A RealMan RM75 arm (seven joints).
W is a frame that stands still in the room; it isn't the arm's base.
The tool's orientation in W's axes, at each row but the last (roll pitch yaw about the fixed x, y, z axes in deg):
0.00 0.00 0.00
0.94 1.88 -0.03
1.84 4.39 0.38
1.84 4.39 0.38
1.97 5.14 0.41
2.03 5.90 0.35
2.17 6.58 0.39
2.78 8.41 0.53
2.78 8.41 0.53
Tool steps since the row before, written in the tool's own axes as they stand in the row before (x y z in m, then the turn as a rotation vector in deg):
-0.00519 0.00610 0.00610 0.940 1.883 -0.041
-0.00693 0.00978 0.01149 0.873 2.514 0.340
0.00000 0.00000 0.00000 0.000 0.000 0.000
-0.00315 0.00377 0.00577 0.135 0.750 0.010
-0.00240 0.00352 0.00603 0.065 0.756 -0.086
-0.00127 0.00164 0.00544 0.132 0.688 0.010
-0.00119 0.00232 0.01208 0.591 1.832 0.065
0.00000 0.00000 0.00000 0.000 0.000 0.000
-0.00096 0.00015 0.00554 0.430 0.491 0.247
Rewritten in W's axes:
-0.00519 0.00610 0.00610 0.940 1.883 -0.041
-0.00654 0.00959 0.01187 0.886 2.508 0.352
0.00000 0.00000 0.00000 0.000 0.000 0.000
-0.00271 0.00356 0.00611 0.132 0.750 0.024
-0.00186 0.00330 0.00634 0.054 0.759 -0.066
-0.00071 0.00144 0.00560 0.131 0.688 0.021
0.00020 0.00186 0.01222 0.590 1.832 0.066
0.00000 0.00000 0.00000 0.000 0.000 0.000
-0.00014 -0.00012 0.00562 0.460 0.483 0.205

